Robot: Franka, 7 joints.
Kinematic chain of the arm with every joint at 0, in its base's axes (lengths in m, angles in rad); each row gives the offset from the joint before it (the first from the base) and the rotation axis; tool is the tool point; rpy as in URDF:
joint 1: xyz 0 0 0.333 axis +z
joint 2: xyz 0 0 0 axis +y
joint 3: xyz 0 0 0.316 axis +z
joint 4: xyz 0.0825 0 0 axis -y
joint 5: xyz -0.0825 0 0.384 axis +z
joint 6: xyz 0 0 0 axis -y
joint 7: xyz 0.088 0 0 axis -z
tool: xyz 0 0 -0.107 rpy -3.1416 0 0
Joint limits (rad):
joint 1: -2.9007..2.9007
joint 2: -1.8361..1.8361
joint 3: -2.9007..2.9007
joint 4: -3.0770..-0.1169
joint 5: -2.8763..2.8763
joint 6: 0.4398..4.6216
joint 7: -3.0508..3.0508
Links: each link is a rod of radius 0.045 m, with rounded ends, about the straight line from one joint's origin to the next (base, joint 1, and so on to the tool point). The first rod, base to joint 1, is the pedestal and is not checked.
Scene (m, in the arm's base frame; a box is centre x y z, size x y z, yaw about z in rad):
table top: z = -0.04
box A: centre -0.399 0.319 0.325 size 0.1 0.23 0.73 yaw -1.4
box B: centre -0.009 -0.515 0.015 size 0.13 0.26 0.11 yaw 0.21
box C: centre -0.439 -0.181 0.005 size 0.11 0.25 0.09 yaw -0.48
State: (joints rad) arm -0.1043 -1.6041 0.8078 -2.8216 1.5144 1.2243 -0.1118
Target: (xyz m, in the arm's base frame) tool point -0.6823 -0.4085 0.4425
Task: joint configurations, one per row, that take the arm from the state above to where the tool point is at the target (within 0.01 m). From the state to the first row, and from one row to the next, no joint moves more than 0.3 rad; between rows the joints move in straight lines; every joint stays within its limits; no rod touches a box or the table.
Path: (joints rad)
1: 0.1648 -1.6814 0.6955 -2.7401 1.5165 1.1258 -0.1786
2: 0.4339 -1.7588 0.5831 -2.6585 1.5186 1.0274 -0.2454
3: 0.7029 -1.8361 0.4708 -2.5770 1.5207 0.9289 -0.3122
4: 0.7495 -1.8361 0.5036 -2.3213 1.5978 1.0594 -0.2788
5: 0.7961 -1.8361 0.5363 -2.0656 1.6748 1.1899 -0.2454
6: 0.8427 -1.8361 0.5691 -1.8098 1.7519 1.3203 -0.2120
7: 0.8893 -1.8361 0.6019 -1.5541 1.8289 1.4508 -0.1786
8: 0.9359 -1.8361 0.6347 -1.2984 1.9060 1.5813 -0.1452
9: 0.9825 -1.8361 0.6675 -1.0427 1.9830 1.7117 -0.1118

